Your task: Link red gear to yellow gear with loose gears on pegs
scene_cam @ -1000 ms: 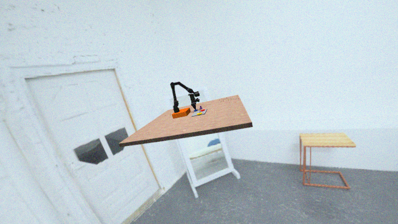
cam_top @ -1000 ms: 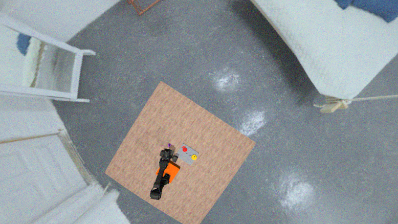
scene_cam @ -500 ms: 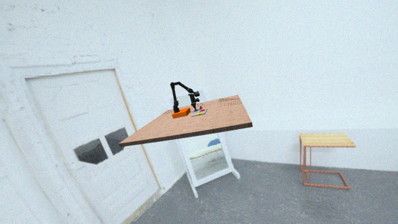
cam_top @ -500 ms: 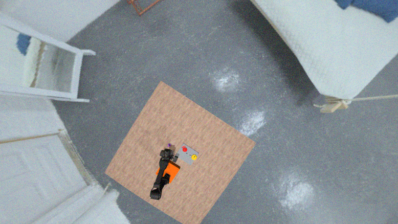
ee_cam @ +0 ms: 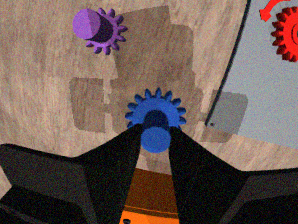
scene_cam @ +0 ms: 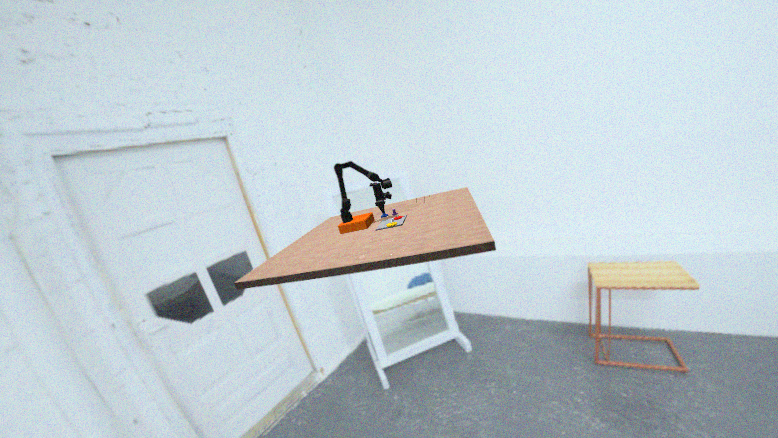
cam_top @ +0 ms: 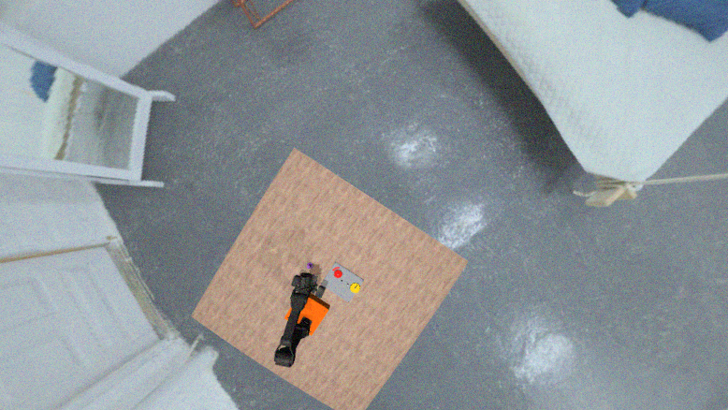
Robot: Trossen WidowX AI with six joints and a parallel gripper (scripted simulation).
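Right now my gripper tip is 6 cm short of the purple gear, 6 cm to the right of it and 3 cm above it. The rest, counted from my gripper tip: yellow gear (9 cm ahead, 25 cm to the right, 3 cm below); red arrow (13 cm ahead, 9 cm to the right, 4 cm below); blue gear (1 cm below).
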